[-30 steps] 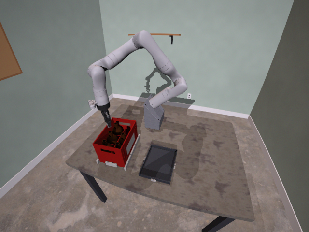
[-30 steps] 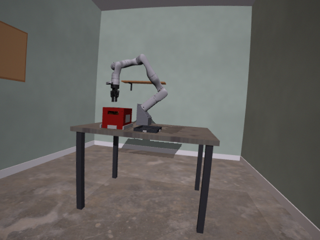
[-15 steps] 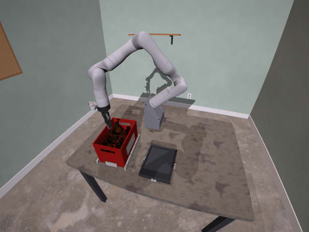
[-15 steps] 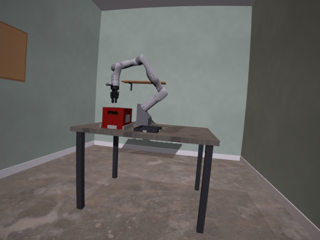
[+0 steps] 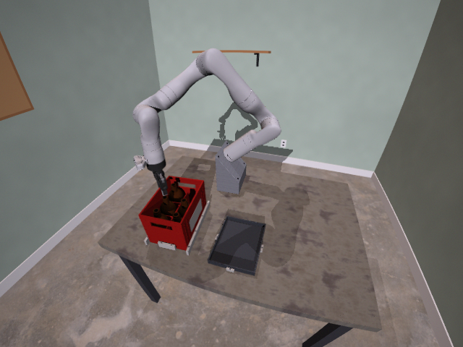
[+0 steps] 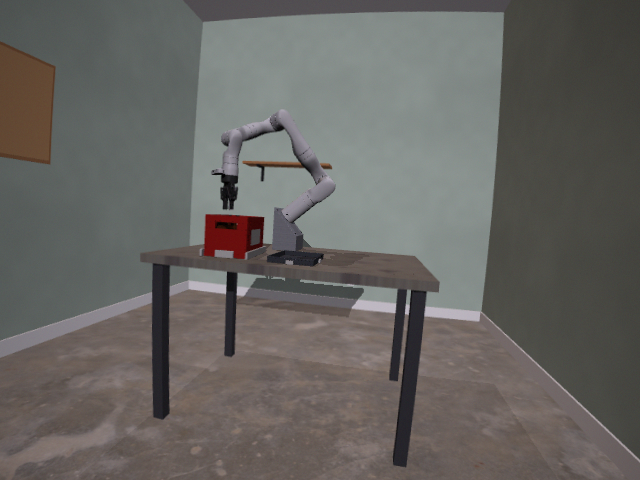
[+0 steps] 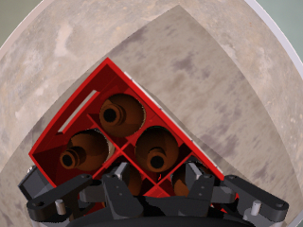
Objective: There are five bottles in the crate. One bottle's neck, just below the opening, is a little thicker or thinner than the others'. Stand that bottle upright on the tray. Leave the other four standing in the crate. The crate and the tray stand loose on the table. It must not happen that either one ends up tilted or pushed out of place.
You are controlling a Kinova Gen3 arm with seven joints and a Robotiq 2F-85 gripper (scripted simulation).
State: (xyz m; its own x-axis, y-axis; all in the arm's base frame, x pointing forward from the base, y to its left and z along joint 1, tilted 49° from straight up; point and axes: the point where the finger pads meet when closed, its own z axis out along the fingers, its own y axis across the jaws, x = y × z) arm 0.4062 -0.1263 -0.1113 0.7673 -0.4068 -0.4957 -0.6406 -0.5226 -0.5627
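Right now the crate is 1 cm behind my hand, 4 cm to the left of it and 13 cm below it. Round my hand: dark tray 2 cm ahead, 34 cm to the left, 20 cm below.
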